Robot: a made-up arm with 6 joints. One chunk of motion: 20 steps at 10 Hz.
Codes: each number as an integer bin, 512 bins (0 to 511) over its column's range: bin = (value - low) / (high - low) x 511, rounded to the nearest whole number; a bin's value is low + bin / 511 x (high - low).
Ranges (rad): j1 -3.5..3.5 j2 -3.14..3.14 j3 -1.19..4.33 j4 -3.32..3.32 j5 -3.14..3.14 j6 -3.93..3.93
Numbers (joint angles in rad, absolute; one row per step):
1: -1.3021 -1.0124 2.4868 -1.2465 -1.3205 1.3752
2: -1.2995 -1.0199 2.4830 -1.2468 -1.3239 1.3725
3: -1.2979 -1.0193 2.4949 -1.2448 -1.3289 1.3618
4: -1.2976 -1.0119 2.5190 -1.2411 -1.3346 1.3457
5: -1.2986 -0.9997 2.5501 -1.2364 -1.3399 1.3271
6: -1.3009 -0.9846 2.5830 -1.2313 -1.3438 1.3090
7: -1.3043 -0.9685 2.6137 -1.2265 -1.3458 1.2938
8: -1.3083 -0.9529 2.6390 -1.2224 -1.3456 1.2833
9: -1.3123 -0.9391 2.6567 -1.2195 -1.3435 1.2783
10: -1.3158 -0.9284 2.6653 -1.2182 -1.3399 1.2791
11: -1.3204 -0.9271 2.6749 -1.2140 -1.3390 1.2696
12: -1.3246 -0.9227 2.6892 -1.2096 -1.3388 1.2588
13: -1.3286 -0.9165 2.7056 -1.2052 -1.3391 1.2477
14: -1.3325 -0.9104 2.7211 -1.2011 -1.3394 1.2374
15: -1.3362 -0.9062 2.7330 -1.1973 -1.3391 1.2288
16: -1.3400 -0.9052 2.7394 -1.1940 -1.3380 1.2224
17: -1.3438 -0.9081 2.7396 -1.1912 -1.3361 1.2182
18: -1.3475 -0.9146 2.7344 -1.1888 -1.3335 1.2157
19: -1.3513 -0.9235 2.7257 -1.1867 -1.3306 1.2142
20: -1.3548 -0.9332 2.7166 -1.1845 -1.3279 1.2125
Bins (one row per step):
1: 160 173 340 160 148 345
2: 161 173 340 160 148 345
3: 161 173 341 160 147 344
4: 161 173 343 160 147 343
5: 161 174 346 160 146 342
6: 161 175 349 161 146 341
7: 160 177 352 161 146 340
8: 160 178 354 161 146 339
9: 160 179 356 162 146 339
10: 159 180 357 162 146 339
11: 159 180 358 162 147 338
12: 159 180 359 162 147 337
13: 159 181 361 163 147 337
14: 158 181 362 163 147 336
15: 158 182 363 163 147 335
16: 158 182 364 164 147 335
17: 157 182 364 164 147 335
18: 157 181 363 164 147 335
19: 157 180 362 164 147 334
20: 157 180 362 164 147 334

